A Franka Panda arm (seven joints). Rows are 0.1 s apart.
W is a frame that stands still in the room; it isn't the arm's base.
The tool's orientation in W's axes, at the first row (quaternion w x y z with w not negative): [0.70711, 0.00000, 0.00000, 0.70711]
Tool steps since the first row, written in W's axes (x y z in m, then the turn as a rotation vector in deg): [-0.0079, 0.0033, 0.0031, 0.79, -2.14, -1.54]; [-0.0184, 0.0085, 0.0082, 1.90, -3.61, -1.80]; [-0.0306, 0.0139, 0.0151, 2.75, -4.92, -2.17]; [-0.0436, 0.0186, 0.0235, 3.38, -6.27, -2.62]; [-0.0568, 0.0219, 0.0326, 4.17, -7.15, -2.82]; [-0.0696, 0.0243, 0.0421, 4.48, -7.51, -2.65]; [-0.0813, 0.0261, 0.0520, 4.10, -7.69, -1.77]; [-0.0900, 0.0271, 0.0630, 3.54, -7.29, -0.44]
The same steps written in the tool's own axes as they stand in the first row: [0.0033, 0.0079, 0.0031, -2.14, -0.79, -1.54]; [0.0085, 0.0184, 0.0082, -3.61, -1.90, -1.80]; [0.0139, 0.0306, 0.0151, -4.92, -2.75, -2.17]; [0.0186, 0.0436, 0.0235, -6.27, -3.38, -2.62]; [0.0219, 0.0568, 0.0326, -7.15, -4.17, -2.82]; [0.0243, 0.0696, 0.0421, -7.51, -4.48, -2.65]; [0.0261, 0.0813, 0.0520, -7.69, -4.10, -1.77]; [0.0271, 0.0900, 0.0630, -7.29, -3.54, -0.44]
